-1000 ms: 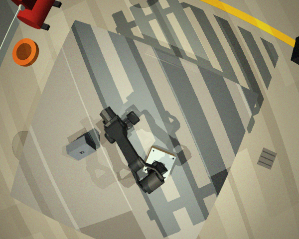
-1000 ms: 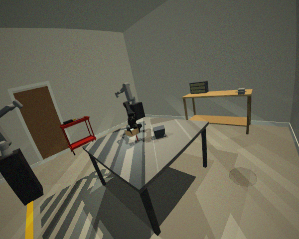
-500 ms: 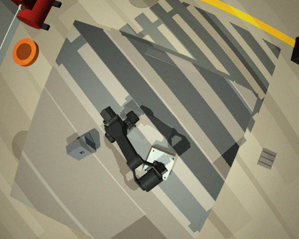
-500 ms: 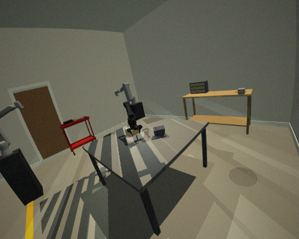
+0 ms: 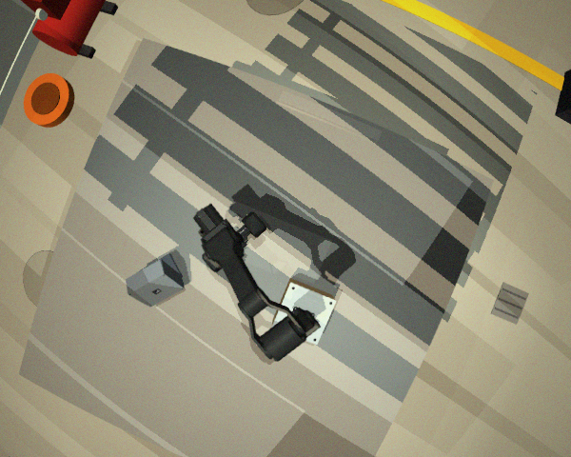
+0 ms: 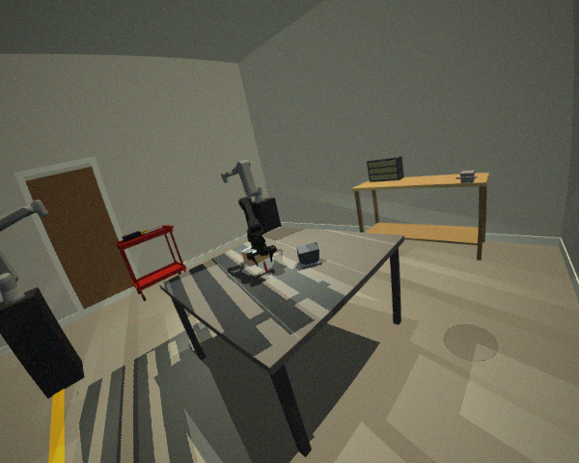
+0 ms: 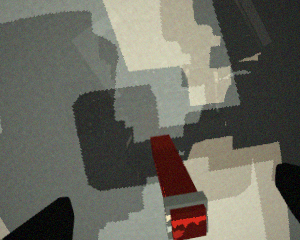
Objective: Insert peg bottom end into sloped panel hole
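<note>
Now: gripper tip right at the red square peg. Round my gripper tip: grey sloped panel 21 cm to the left, 19 cm ahead, 1 cm above.
</note>
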